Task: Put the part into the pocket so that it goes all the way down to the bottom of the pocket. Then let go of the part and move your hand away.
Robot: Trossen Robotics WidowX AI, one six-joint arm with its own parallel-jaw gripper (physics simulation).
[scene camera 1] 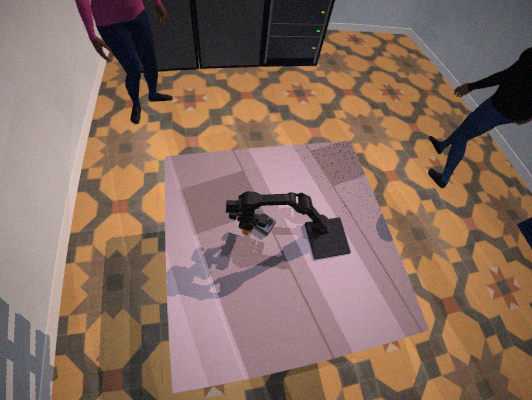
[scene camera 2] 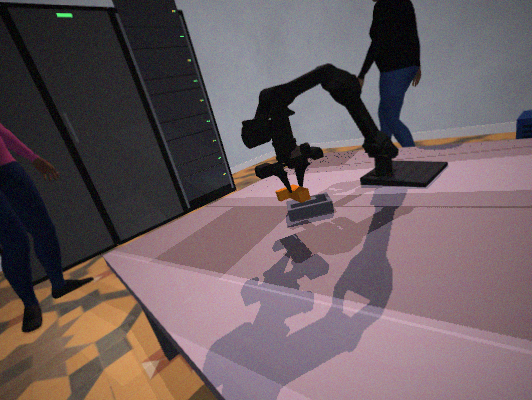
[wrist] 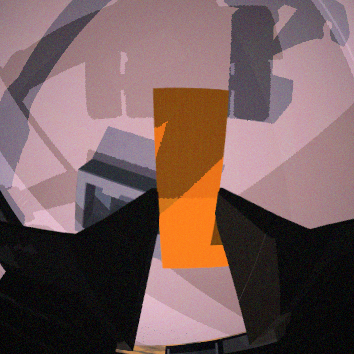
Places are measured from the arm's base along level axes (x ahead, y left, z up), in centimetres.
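Pixels of known places: gripper, fingertip midpoint: (scene camera 2: 296,190) (wrist: 186,195); arm's base, origin of the base link: (scene camera 1: 319,229) (scene camera 2: 383,172).
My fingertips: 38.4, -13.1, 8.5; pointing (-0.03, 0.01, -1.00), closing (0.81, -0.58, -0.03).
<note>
For each thing: its middle in the pictures, then the offset to it from my fingertips, as dx, dy, dz. Level surfaces: height alone.
- orange part, body centre: (wrist: 211,189) (scene camera 2: 292,194) (scene camera 1: 245,223) +1.2, -0.9, -0.8
- grey block with the pocket, body centre: (wrist: 133,214) (scene camera 2: 309,206) (scene camera 1: 261,221) -9.3, -2.7, -9.1
- pink table, its level: dz -10.9
The orange part (scene camera 1: 246,232) (scene camera 2: 303,194) (wrist: 189,150) is a long block, held roughly level between the fingertips. My gripper (scene camera 1: 246,228) (scene camera 2: 296,188) (wrist: 186,195) is shut on it and points down. The grey block with the pocket (scene camera 1: 267,228) (scene camera 2: 312,212) (wrist: 120,173) stands on the table. In the wrist view it lies to the left of the part and is turned at an angle to it; my left finger hides much of it. In the second scene view the part is above and behind the block's left end, outside the pocket. Part of the pocket's inside shows dark.
The arm's black base plate (scene camera 1: 330,246) (scene camera 2: 417,175) stands on the pink table (scene camera 1: 280,320) (scene camera 2: 450,280). Shadows of the arm fall across the table. Dark cabinets (scene camera 1: 230,32) (scene camera 2: 70,100) and two people stand beyond the table.
</note>
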